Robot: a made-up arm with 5 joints. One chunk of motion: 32 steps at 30 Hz.
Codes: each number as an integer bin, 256 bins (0 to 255) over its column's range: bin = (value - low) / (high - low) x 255, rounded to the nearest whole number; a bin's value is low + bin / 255 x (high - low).
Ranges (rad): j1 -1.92..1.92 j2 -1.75..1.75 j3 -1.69..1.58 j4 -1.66..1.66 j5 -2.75..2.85
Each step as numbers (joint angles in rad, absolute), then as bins.
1 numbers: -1.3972 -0.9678 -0.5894 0.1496 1.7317
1 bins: 35 57 86 139 204
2 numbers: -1.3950 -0.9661 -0.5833 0.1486 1.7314
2 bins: 35 57 86 139 204
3 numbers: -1.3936 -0.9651 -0.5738 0.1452 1.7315
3 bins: 35 57 87 139 204
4 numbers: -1.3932 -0.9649 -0.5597 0.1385 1.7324
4 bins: 35 57 88 138 204
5 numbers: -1.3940 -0.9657 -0.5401 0.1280 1.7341
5 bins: 35 57 90 137 204
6 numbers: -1.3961 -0.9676 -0.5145 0.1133 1.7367
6 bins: 35 57 92 136 204
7 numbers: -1.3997 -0.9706 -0.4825 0.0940 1.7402
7 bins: 35 57 94 135 204
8 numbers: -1.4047 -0.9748 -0.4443 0.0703 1.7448
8 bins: 34 56 97 133 205
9 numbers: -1.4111 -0.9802 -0.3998 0.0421 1.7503
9 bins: 34 56 101 131 205
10 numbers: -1.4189 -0.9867 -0.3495 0.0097 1.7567
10 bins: 33 56 105 128 205
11 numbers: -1.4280 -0.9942 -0.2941 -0.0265 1.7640
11 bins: 33 55 109 125 206
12 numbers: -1.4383 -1.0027 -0.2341 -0.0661 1.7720
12 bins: 32 54 114 122 206
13 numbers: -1.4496 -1.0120 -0.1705 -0.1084 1.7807
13 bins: 31 54 118 119 206
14 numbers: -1.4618 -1.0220 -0.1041 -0.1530 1.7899
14 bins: 30 53 124 116 207
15 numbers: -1.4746 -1.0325 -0.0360 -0.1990 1.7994
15 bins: 30 52 129 112 207
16 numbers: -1.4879 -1.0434 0.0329 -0.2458 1.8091
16 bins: 29 51 134 109 208
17 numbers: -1.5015 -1.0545 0.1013 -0.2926 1.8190
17 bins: 28 51 140 105 208
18 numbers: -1.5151 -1.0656 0.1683 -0.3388 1.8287
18 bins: 27 50 145 101 208
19 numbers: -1.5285 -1.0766 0.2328 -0.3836 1.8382
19 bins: 26 49 150 98 209
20 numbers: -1.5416 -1.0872 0.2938 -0.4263 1.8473
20 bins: 25 48 155 95 209
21 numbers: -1.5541 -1.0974 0.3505 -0.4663 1.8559
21 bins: 24 48 159 92 210
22 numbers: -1.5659 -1.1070 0.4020 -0.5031 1.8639
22 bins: 24 47 163 89 210
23 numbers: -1.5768 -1.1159 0.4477 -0.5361 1.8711
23 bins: 23 46 167 86 210
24 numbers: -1.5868 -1.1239 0.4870 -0.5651 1.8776
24 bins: 22 46 170 84 211
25 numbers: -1.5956 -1.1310 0.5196 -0.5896 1.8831
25 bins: 22 45 172 82 211
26 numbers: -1.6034 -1.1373 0.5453 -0.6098 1.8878
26 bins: 21 45 174 81 211
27 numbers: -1.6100 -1.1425 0.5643 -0.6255 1.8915
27 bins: 21 44 176 79 211
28 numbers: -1.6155 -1.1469 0.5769 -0.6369 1.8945
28 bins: 20 44 177 79 211
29 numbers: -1.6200 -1.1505 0.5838 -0.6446 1.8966
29 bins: 20 44 177 78 212
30 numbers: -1.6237 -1.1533 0.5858 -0.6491 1.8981
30 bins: 20 43 177 78 212
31 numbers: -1.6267 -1.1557 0.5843 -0.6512 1.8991
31 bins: 19 43 177 77 212
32 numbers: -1.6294 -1.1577 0.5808 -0.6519 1.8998
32 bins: 19 43 177 77 212
